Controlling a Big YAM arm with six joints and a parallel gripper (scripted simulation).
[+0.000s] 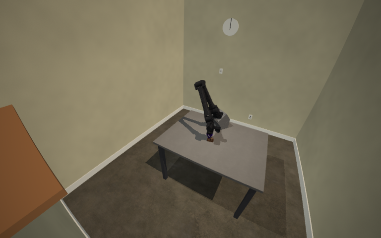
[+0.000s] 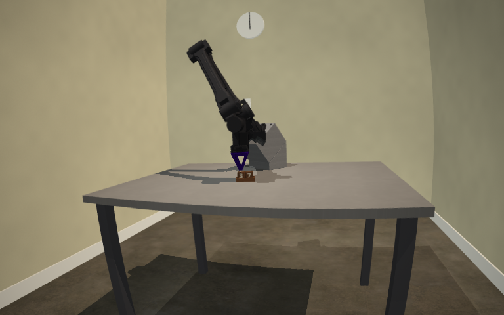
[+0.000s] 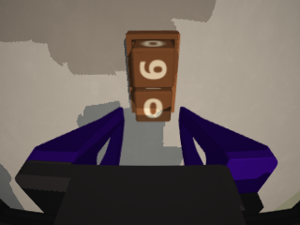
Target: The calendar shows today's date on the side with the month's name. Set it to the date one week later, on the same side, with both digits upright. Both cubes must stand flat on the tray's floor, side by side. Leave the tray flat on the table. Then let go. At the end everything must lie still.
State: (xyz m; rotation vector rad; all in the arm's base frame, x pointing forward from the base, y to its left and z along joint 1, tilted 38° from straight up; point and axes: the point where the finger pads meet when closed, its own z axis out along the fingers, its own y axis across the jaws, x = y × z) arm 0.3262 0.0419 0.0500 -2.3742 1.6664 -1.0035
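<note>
Right now the brown tray is 2 cm to the left of my hand and 5 cm below it.
</note>
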